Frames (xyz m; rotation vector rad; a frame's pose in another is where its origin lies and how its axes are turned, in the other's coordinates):
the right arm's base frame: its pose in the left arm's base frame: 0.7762 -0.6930 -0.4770 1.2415 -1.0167 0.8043
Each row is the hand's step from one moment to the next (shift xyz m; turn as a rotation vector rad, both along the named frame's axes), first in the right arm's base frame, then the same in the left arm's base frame.
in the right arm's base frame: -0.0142 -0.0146 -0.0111 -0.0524 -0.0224 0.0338
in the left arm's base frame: 0.0101 0.0090 -0.0188 -0.0043 -0.0349 -0.0562
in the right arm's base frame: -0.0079 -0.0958 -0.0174 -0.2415 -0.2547 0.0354
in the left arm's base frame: 0.0879 0.0012 -0.0426 0.1396 -0.0680 -0.3168
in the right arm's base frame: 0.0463 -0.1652 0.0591 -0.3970 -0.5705 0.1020
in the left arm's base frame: 0.1578 -0.0882 -0.0157 0.3608 -0.1807 -0.5750
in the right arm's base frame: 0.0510 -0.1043 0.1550 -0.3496 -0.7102 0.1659
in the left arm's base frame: 0.0871 -0.1725 0.0131 0.4949 -0.2693 -0.5803
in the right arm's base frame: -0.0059 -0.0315 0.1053 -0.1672 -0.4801 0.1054
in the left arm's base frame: 0.0084 -0.1088 -0.0145 0.3608 -0.1783 -0.3281
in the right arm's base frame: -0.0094 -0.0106 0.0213 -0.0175 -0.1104 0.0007
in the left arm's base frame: 0.0026 -0.0224 -0.0121 0.0946 -0.0187 -0.0565
